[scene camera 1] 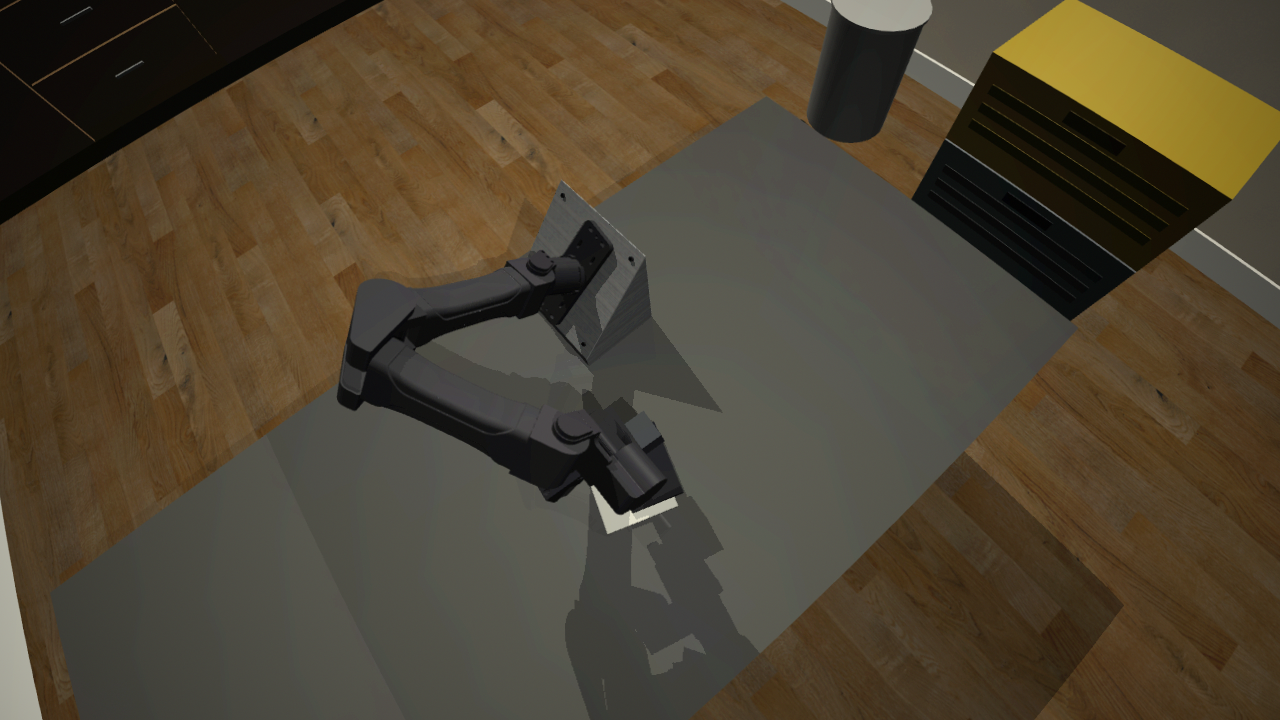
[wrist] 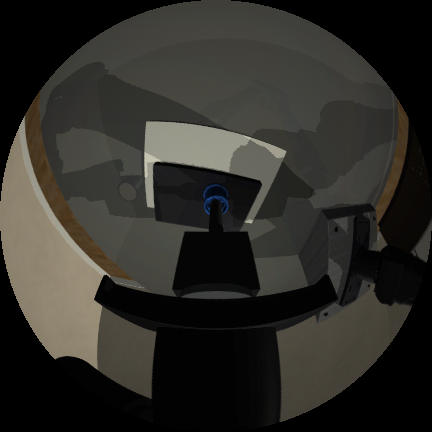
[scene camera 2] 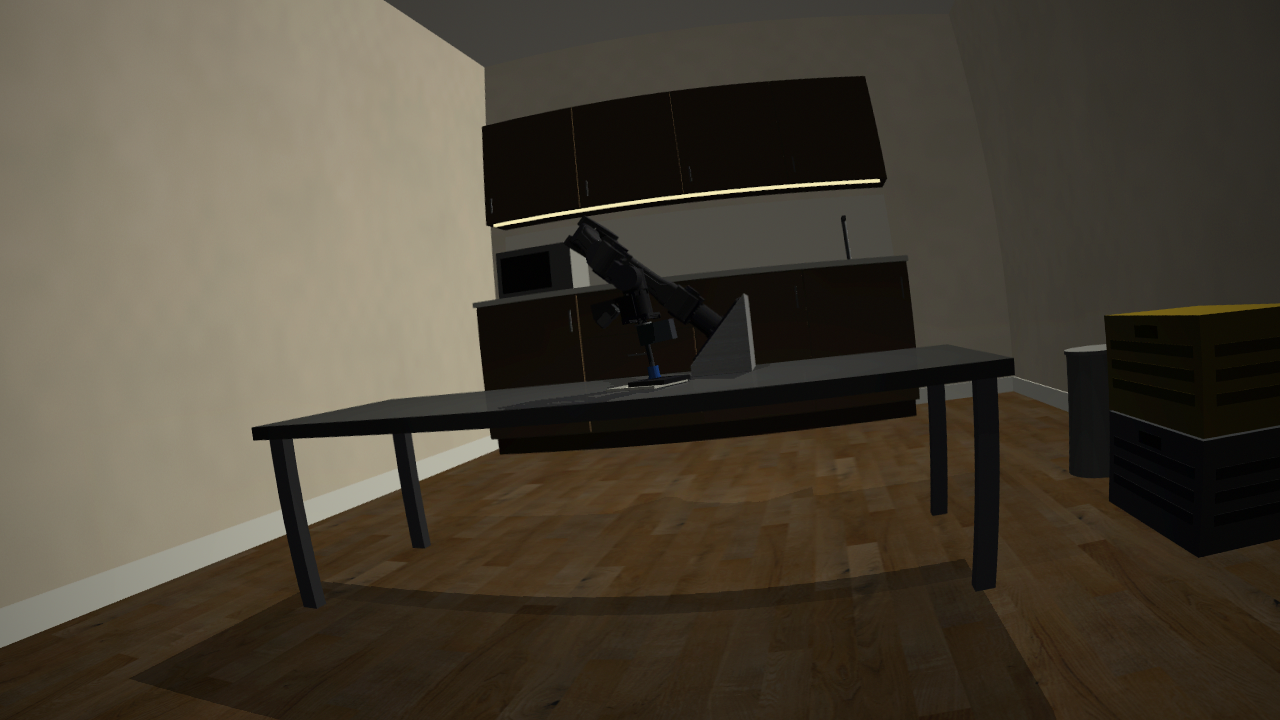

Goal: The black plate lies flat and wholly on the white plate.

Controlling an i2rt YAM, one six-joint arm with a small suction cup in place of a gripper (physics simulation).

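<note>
In the wrist view a square black plate lies flat on a larger square white plate. Its near edge reaches a little past the white plate's near edge. My suction cup, blue, presses down on the middle of the black plate. Both plates rest on the grey table. In scene camera 1 the arm's wrist covers the plates, and only a corner of the white plate shows. In scene camera 2 the black plate shows as a thin dark sliver under the cup.
The arm's grey wedge mount stands on the table just behind the plates. A dark round bin and stacked crates with a yellow top stand on the floor beyond the table.
</note>
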